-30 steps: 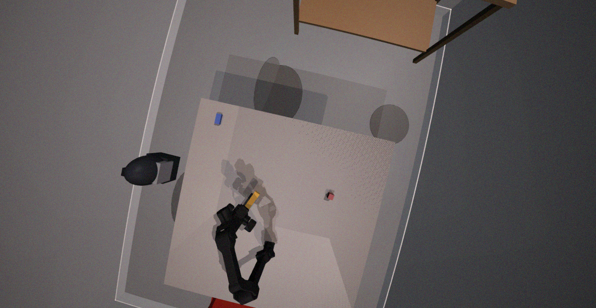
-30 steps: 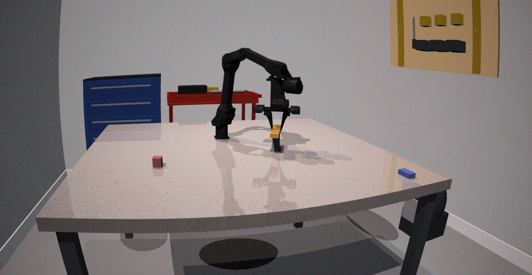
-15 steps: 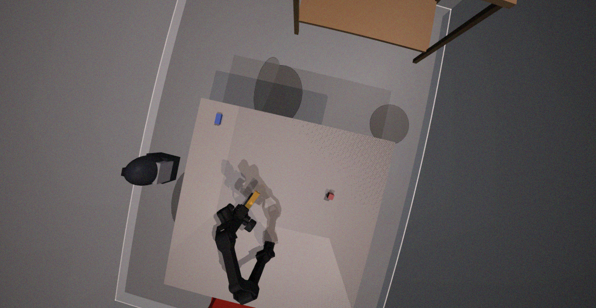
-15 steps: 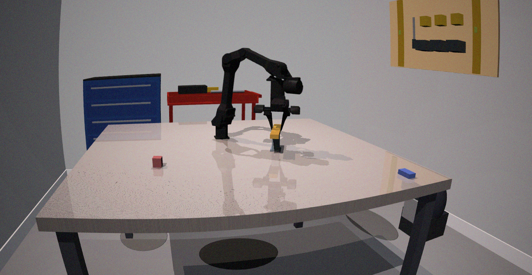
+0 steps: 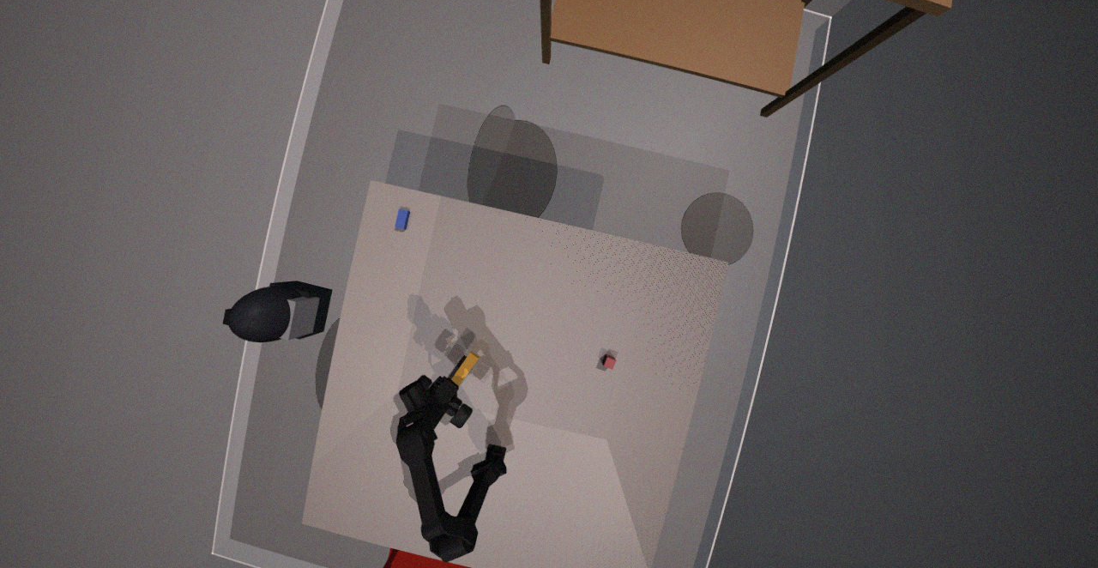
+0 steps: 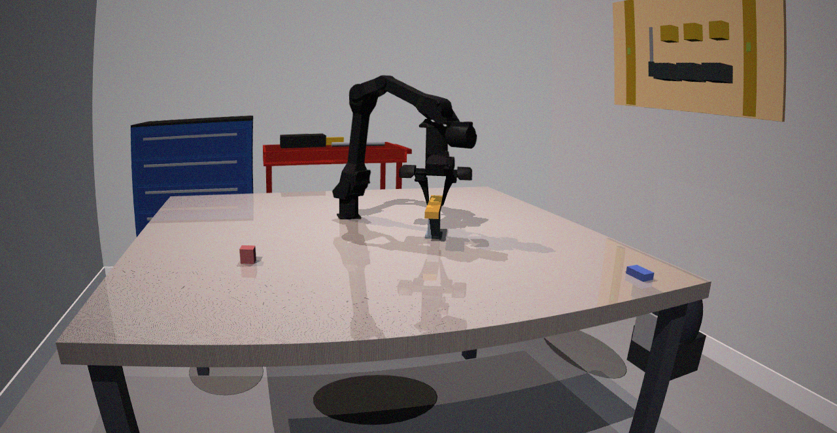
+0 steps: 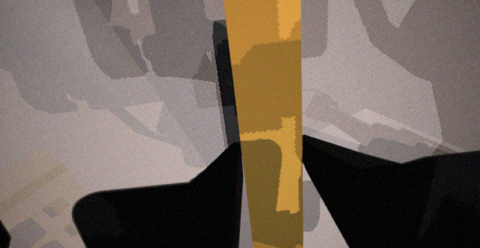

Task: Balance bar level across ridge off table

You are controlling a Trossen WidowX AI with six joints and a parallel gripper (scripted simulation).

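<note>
My gripper tip is now 30 mm short of the yellow bar and 10 mm to the left of it. Also, from my gripper tip: flat blue block 500 mm ahead, 310 mm to the left, 70 mm below; then small red cube 500 mm to the right, 190 mm ahead, 60 mm below.
</note>
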